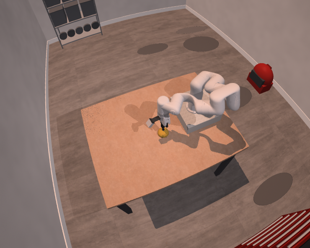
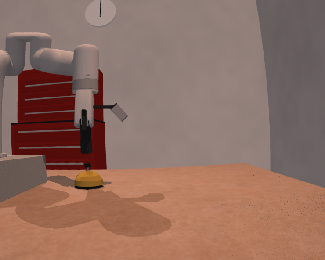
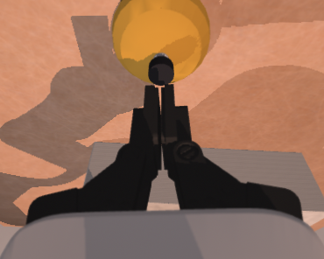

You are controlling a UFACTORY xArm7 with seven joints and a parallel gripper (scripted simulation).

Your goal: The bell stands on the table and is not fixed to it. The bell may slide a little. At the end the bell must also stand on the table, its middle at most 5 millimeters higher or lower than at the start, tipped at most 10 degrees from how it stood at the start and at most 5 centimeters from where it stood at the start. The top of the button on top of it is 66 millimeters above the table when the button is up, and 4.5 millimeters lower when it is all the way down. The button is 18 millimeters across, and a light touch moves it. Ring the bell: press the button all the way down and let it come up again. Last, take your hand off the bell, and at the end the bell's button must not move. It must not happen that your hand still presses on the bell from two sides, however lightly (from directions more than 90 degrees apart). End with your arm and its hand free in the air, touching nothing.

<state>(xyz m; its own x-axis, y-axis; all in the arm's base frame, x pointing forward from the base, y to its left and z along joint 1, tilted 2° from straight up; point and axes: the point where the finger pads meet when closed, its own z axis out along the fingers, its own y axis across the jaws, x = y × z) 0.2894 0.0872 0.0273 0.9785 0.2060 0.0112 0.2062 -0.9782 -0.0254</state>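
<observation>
Now: hand 60 mm above the small button. From my hand the other things lie so: yellow bell 70 mm below.
</observation>
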